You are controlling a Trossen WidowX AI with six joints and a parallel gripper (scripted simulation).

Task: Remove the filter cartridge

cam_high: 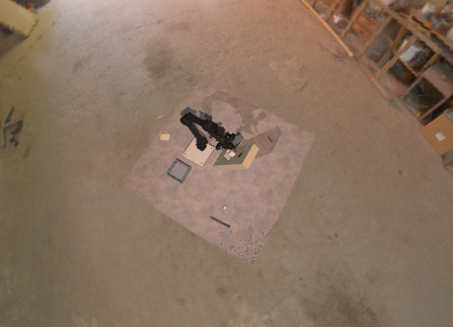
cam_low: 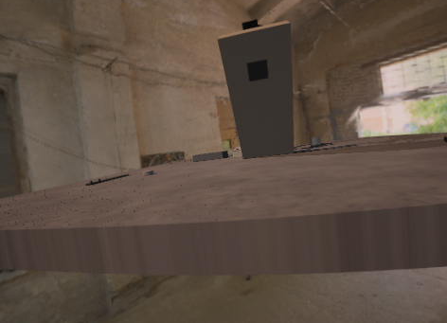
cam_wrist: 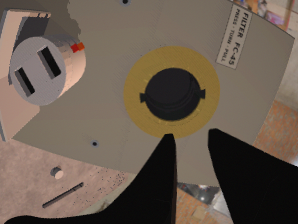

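Right now the grey round filter cartridge is 20 mm behind my gripper tip and 100 mm below it. From my gripper tip the other things lie so: grey tray: 340 mm behind, 310 mm to the right, 310 mm below; small beige block: 660 mm behind, 120 mm to the right, 310 mm below.
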